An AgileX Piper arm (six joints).
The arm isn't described. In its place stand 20 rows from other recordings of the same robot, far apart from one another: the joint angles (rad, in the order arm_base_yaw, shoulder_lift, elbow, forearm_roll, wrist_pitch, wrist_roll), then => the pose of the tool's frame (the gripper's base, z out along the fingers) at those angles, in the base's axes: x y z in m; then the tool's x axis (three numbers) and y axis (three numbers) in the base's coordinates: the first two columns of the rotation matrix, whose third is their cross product.
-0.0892 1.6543 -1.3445 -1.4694 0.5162 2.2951 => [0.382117 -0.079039 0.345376 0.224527 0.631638 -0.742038 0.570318 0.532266 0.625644]
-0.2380 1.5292 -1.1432 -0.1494 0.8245 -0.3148 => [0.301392 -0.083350 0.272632 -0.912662 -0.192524 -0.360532 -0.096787 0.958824 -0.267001]
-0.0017 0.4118 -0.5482 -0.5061 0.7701 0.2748 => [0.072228 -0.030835 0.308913 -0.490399 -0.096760 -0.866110 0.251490 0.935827 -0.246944]
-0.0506 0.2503 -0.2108 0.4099 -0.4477 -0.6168 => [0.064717 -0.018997 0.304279 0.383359 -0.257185 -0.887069 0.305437 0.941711 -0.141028]
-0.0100 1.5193 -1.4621 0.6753 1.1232 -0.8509 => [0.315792 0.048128 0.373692 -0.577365 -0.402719 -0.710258 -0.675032 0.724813 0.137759]
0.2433 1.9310 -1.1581 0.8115 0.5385 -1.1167 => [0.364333 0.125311 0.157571 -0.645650 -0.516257 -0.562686 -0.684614 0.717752 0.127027]
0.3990 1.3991 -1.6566 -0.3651 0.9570 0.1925 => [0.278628 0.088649 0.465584 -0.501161 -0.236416 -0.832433 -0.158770 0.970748 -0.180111]
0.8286 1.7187 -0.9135 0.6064 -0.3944 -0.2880 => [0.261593 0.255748 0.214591 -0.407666 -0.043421 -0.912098 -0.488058 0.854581 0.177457]
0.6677 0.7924 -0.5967 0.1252 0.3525 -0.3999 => [0.125091 0.103632 0.305662 -0.152971 -0.475069 -0.866550 -0.720088 0.654128 -0.231497]
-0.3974 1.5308 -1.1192 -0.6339 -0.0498 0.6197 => [0.332322 -0.136576 0.322125 -0.263477 0.095838 -0.959893 0.357207 0.934013 -0.004794]
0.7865 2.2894 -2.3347 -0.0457 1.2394 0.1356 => [0.356889 0.352111 0.283775 -0.710505 -0.541732 -0.449120 -0.612456 0.790351 0.015574]
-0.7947 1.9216 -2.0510 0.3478 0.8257 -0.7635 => [0.329570 -0.303214 0.402140 -0.603232 -0.075096 -0.794022 0.280315 0.912080 -0.299222]
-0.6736 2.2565 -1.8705 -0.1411 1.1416 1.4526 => [0.357658 -0.300347 0.174874 0.485590 0.861511 -0.148331 0.873859 -0.473723 0.109350]
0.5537 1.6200 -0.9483 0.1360 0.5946 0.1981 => [0.258952 0.168212 0.199421 -0.915180 -0.207071 -0.345786 -0.282766 0.941230 0.184739]
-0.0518 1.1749 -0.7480 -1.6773 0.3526 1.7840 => [0.250150 -0.044259 0.310322 -0.256754 0.106991 -0.960536 0.403757 0.914846 -0.006023]
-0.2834 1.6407 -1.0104 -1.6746 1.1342 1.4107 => [0.285873 -0.168685 0.278680 -0.649818 0.012878 -0.759980 0.746682 0.197786 -0.635096]
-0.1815 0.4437 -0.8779 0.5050 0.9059 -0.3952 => [0.053371 0.025432 0.396687 -0.295154 -0.008305 -0.955413 -0.208776 0.976358 0.056009]
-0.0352 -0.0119 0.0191 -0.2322 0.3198 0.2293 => [0.053419 -0.008469 0.179359 -0.228651 0.016519 -0.973368 0.107410 0.994180 -0.008359]
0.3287 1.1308 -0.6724 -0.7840 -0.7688 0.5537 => [0.206579 0.117662 0.342509 0.264673 0.027571 -0.963944 -0.717360 0.673660 -0.177699]
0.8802 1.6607 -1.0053 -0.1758 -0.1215 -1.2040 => [0.233549 0.285659 0.244938 0.715650 -0.674544 -0.181204 -0.420742 -0.209256 -0.882716]
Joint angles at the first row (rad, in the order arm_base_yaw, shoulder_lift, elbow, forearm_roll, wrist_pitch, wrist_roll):
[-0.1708, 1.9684, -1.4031, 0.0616, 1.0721, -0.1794]
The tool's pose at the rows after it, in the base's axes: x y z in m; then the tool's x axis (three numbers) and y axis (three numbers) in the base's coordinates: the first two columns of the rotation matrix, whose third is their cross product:
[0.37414 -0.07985 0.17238 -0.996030 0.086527 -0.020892 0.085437 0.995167 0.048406]
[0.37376 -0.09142 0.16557 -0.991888 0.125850 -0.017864 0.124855 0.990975 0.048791]
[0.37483 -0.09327 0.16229 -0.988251 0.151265 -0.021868 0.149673 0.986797 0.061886]
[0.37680 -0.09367 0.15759 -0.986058 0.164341 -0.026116 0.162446 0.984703 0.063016]
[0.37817 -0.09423 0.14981 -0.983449 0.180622 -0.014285 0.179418 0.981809 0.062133]
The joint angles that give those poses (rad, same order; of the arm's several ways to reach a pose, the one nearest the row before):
[-0.2224, 1.9929, -1.4031, 0.0584, 1.0547, -0.1647]
[-0.2519, 2.0108, -1.4031, 0.0588, 1.0395, -0.1556]
[-0.2589, 2.0195, -1.4031, 0.0747, 1.0277, -0.1459]
[-0.2589, 2.0317, -1.4031, 0.0770, 1.0106, -0.1350]
[-0.2589, 2.0517, -1.4031, 0.0749, 1.0012, -0.1179]

